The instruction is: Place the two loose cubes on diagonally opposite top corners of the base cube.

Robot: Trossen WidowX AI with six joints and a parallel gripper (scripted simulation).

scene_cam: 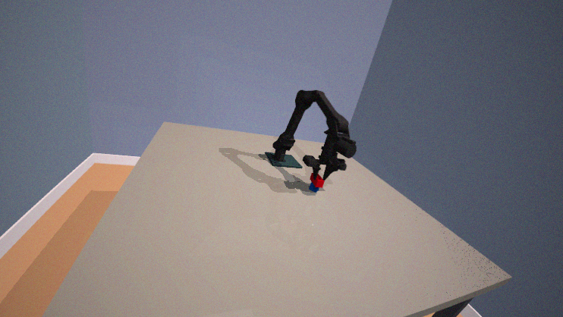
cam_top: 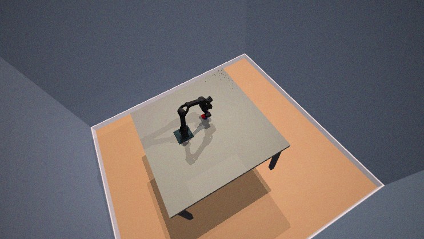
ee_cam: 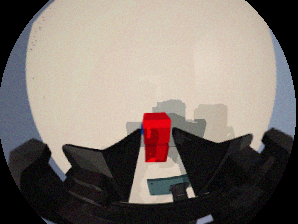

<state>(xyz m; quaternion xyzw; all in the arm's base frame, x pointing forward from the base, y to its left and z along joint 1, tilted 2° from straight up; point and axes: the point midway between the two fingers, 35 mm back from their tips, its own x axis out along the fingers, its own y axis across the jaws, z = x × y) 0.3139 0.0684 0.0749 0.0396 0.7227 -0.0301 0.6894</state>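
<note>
Right now the blue cube is 2 cm behind my gripper tip and 4 cm below it.
</note>
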